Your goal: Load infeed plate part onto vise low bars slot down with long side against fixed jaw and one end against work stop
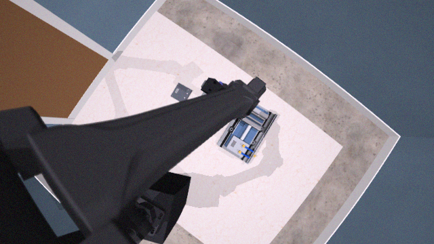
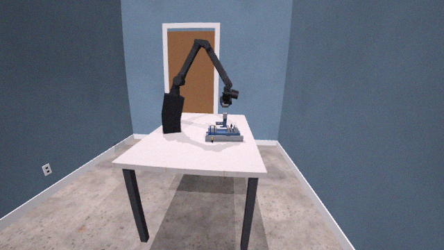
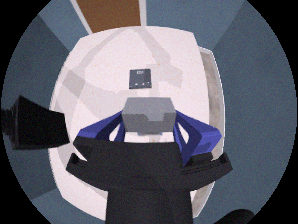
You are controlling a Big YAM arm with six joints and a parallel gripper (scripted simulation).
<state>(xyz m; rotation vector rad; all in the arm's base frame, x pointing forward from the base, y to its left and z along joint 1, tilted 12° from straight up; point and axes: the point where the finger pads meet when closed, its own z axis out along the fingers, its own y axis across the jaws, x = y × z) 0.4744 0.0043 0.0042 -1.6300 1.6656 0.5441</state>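
Now: hand 10 mm above the part. Also, from my hand: dark square plate: 230 mm below, 190 mm to the left, 20 mm behind.
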